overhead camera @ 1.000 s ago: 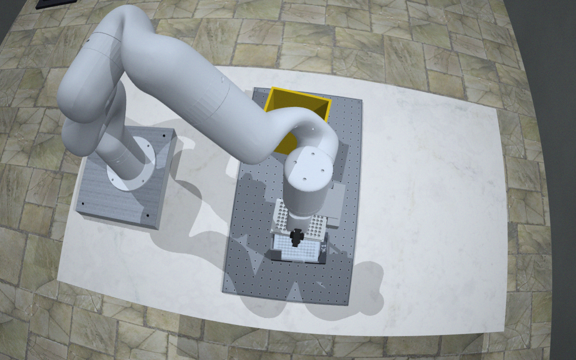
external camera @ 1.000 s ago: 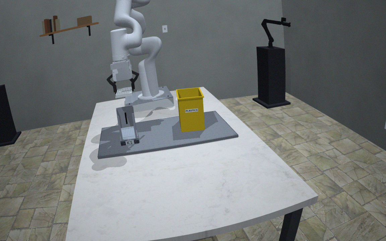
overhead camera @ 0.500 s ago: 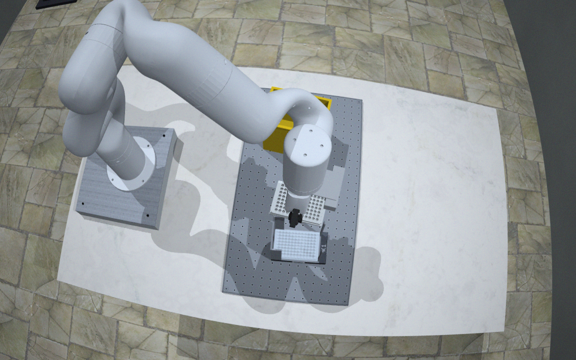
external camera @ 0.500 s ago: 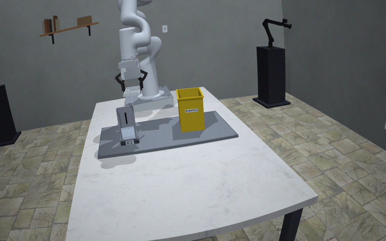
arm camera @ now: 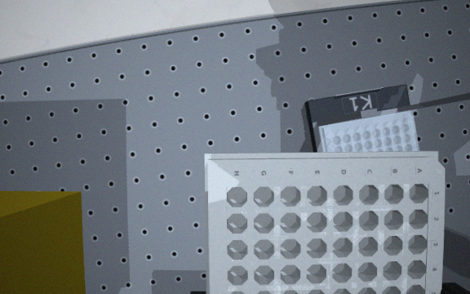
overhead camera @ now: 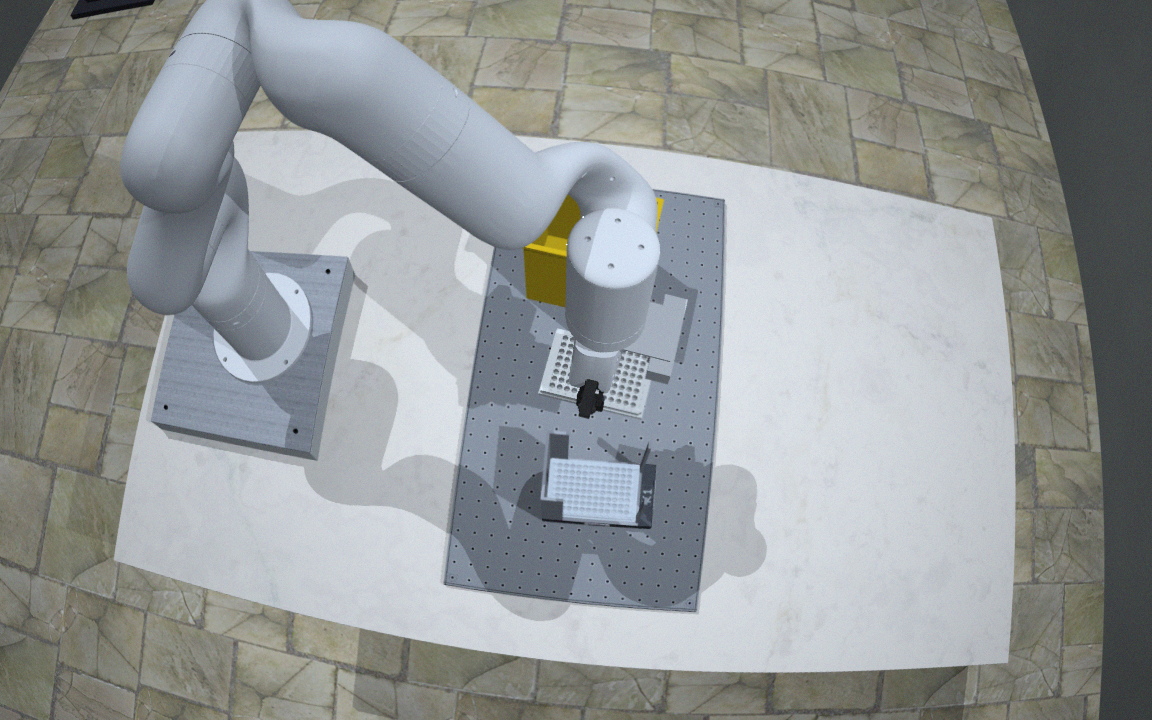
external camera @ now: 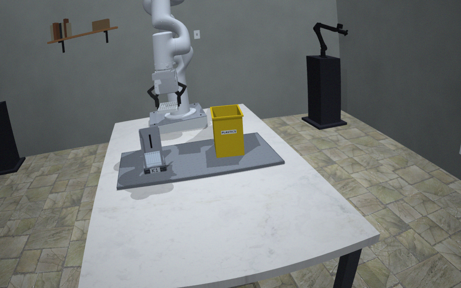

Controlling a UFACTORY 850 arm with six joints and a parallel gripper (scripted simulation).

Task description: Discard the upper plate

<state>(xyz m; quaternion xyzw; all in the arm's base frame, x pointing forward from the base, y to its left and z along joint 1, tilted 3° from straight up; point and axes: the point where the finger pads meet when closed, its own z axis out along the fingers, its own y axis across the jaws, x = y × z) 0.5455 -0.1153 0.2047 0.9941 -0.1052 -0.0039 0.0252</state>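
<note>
My hand is 250 mm to the right of the yellow plastics bin, 160 mm above it and 10 mm past it. Round my hand: 96-well plate (10 mm below).
</note>
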